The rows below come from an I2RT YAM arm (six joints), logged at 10 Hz.
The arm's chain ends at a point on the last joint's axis. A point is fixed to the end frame.
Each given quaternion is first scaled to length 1.
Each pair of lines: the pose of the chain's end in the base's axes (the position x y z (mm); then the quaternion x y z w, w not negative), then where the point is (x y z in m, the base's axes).
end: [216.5 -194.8 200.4 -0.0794 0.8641 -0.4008 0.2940]
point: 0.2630 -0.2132 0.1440
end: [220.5 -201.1 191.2 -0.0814 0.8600 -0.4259 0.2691]
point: 0.2642 -0.2238 0.1342
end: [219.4 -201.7 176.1 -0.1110 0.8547 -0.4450 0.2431]
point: 0.2599 -0.2269 0.1178
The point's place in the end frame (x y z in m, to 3 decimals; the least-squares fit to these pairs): -0.006 0.034 0.067
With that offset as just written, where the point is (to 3 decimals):
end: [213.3 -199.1 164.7 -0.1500 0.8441 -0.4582 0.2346]
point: 0.253 -0.225 0.106
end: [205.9 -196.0 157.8 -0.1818 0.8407 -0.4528 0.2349]
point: 0.245 -0.220 0.098
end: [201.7 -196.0 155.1 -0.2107 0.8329 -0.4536 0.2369]
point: 0.241 -0.220 0.095
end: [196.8 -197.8 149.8 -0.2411 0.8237 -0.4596 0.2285]
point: 0.235 -0.222 0.090
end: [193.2 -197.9 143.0 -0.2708 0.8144 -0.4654 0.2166]
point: 0.230 -0.223 0.082
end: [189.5 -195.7 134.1 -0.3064 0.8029 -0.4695 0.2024]
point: 0.225 -0.221 0.073
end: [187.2 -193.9 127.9 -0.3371 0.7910 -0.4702 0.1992]
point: 0.222 -0.219 0.066
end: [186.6 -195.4 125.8 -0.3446 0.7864 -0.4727 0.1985]
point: 0.221 -0.221 0.064
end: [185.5 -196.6 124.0 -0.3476 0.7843 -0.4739 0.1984]
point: 0.220 -0.222 0.062
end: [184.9 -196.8 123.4 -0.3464 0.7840 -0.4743 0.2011]
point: 0.220 -0.222 0.062
